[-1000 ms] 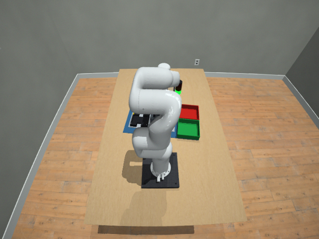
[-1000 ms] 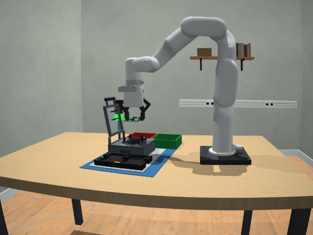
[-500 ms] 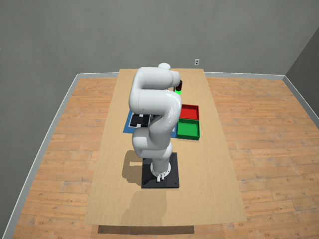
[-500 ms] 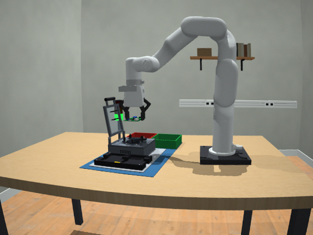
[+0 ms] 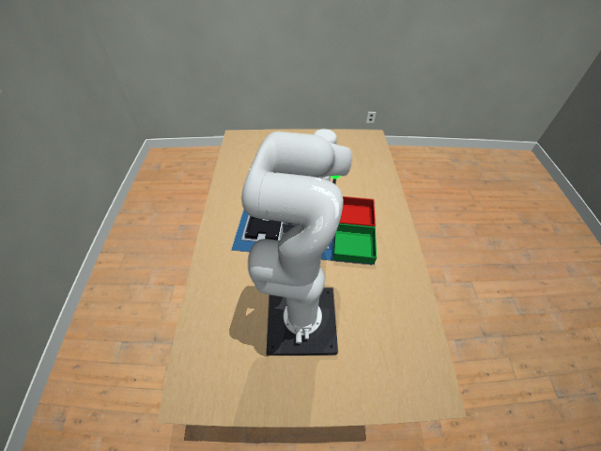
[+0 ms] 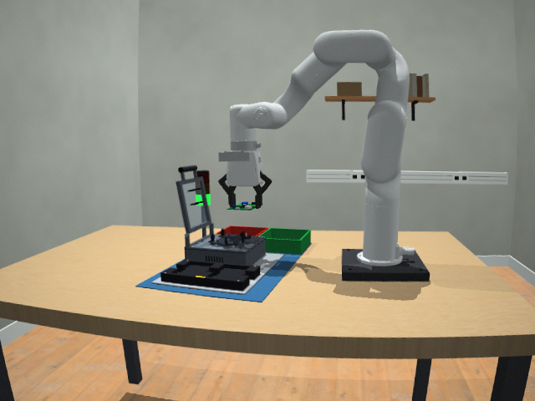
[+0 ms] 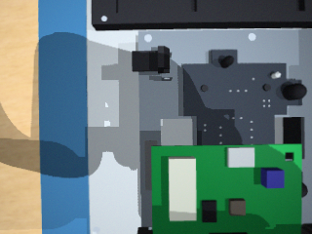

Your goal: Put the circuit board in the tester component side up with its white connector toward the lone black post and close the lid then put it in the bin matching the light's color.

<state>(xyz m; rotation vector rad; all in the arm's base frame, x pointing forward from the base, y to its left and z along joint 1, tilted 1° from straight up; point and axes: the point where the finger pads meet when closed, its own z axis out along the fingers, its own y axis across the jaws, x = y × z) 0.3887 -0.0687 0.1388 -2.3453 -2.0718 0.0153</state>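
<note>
My hand is 100 mm past the green bin, 140 mm to the left of it and 150 mm above it. Also, from my hand: tester lid 150 mm ahead, 30 mm to the left, 20 mm above; green circuit board 10 mm below; red bin 50 mm ahead, 160 mm to the right, 150 mm below.
</note>
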